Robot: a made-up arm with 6 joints.
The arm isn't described. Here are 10 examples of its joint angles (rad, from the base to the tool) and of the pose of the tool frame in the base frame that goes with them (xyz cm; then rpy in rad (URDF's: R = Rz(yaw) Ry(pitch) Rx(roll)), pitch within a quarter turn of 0, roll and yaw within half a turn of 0).
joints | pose
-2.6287 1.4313 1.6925 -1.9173 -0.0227 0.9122 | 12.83 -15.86 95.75 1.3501 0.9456 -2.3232
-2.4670 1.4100 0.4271 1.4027 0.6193 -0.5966 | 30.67 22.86 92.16 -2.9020 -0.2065 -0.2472
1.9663 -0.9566 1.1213 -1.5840 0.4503 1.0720 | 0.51 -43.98 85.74 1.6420 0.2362 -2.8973
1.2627 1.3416 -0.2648 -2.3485 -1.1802 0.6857 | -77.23 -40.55 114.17 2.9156 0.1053 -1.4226
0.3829 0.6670 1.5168 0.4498 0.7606 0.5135 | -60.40 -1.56 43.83 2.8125 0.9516 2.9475
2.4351 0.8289 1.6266 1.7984 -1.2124 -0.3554 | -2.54 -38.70 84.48 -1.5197 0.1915 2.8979
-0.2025 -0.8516 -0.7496 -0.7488 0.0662 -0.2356 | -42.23 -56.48 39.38 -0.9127 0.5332 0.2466
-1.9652 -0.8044 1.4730 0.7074 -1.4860 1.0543 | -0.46 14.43 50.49 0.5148 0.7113 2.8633
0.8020 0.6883 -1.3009 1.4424 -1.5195 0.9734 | -39.59 -37.58 124.75 1.7840 1.2079 0.1614
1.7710 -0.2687 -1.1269 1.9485 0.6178 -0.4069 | 33.38 -37.66 105.58 -1.7719 -0.6185 -1.4880
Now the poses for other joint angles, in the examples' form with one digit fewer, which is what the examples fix.
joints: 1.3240 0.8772 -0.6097 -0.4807 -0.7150 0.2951
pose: -44.7 -37.6 115.0 -2.274 0.307 -1.982
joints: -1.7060 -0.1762 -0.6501 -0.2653 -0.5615 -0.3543
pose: -31.4 38.4 23.9 1.051 0.337 -0.396
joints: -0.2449 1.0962 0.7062 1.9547 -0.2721 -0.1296
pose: -55.7 5.4 34.7 -2.837 0.066 0.942
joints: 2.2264 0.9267 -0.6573 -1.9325 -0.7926 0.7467
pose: 3.4 -30.7 144.3 2.444 0.022 -0.481
